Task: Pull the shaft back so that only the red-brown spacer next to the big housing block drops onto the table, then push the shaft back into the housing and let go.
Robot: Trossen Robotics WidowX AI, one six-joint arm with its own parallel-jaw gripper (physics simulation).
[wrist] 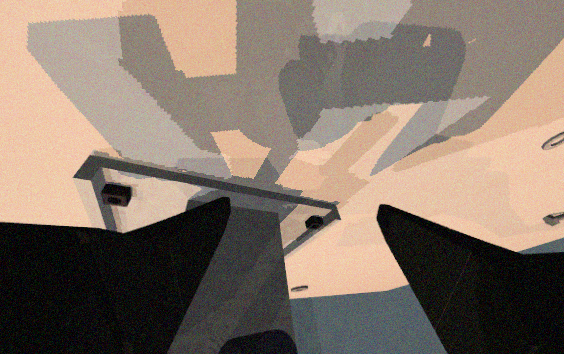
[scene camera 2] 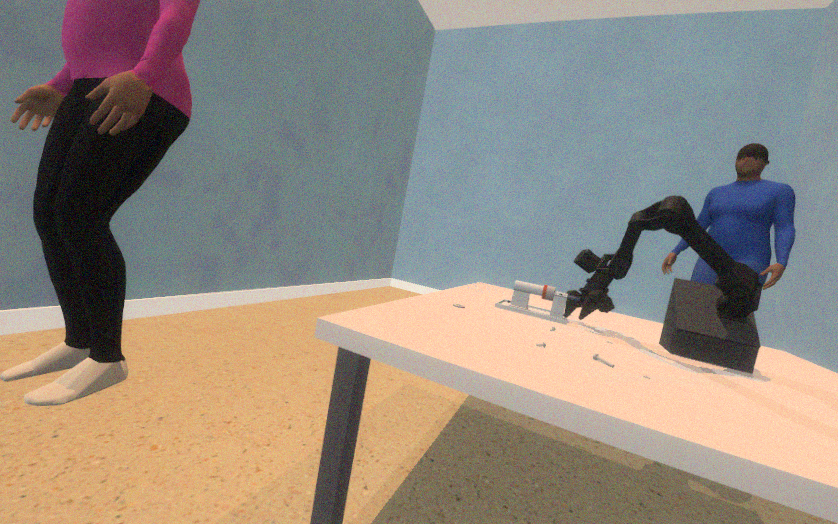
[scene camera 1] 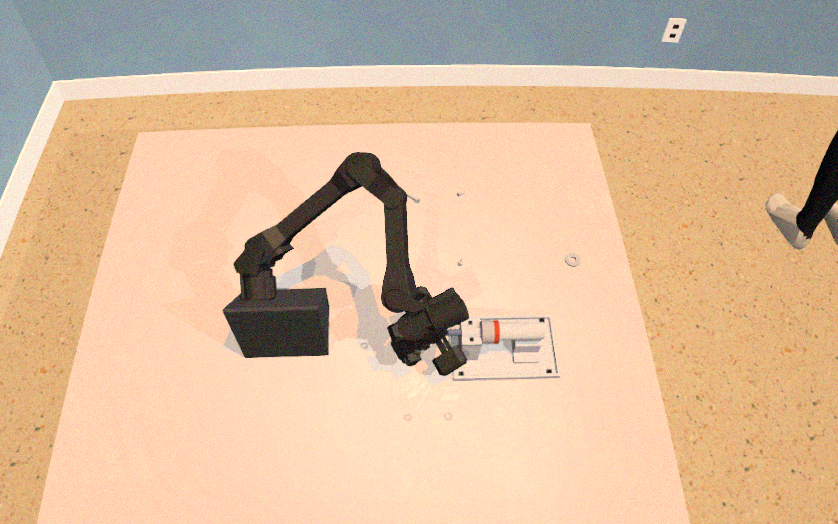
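Seen in the pictures: gripper, fingertip midpoint: (wrist: 303,207) (scene camera 2: 571,318) (scene camera 1: 445,333); arm's base, link origin: (scene camera 2: 730,310) (scene camera 1: 258,299).
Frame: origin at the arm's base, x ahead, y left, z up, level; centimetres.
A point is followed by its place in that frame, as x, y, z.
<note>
A red-brown spacer (scene camera 1: 496,331) {48.6, -5.9, -4.4} (scene camera 2: 545,291) {48.4, -2.4, -6.1} shows as a thin band against the long pale cylindrical housing (scene camera 1: 522,329) (scene camera 2: 528,286). A light ring-like section lies between the spacer and the near support block (scene camera 1: 470,332) (scene camera 2: 558,304) {43.6, -1.8, -9.3} (wrist: 250,265) {41.6, -4.0, -10.3}. A short bluish-grey length of shaft (scene camera 1: 454,332) {40.1, -5.1, -5.9} sticks out of that block on the arm's side. A dark rounded form low in the wrist view may be its end. All this stands on the base plate (scene camera 1: 500,372) (wrist: 210,183) {40.0, -6.9, -14.2}. My gripper (scene camera 1: 428,360) (scene camera 2: 575,313) {38.8, -1.7, -12.7} (wrist: 303,207) {38.8, -1.7, -12.7} is open and empty, beside the near block; the arm partly hides the shaft.
On the table (scene camera 1: 296,457) {7.6, -28.5, -14.5} (scene camera 2: 432,346) {61.9, 60.8, -14.5} lie a large washer (scene camera 1: 572,259) {70.3, 17.6, -13.9} (scene camera 2: 458,305) {70.6, 19.6, -14.0}, a long bolt (scene camera 1: 415,198) {33.2, 37.1, -13.5} (scene camera 2: 603,360) {32.4, 38.2, -13.9}, small screws (scene camera 1: 460,262) (scene camera 2: 541,344) and small nuts (scene camera 1: 448,415) {39.0, -20.0, -14.4}. The arm's dark pedestal (scene camera 1: 281,330) {5.0, -6.1, -2.2} (scene camera 2: 710,333) {5.3, 6.4, -6.7} stands behind. Two people stand nearby.
</note>
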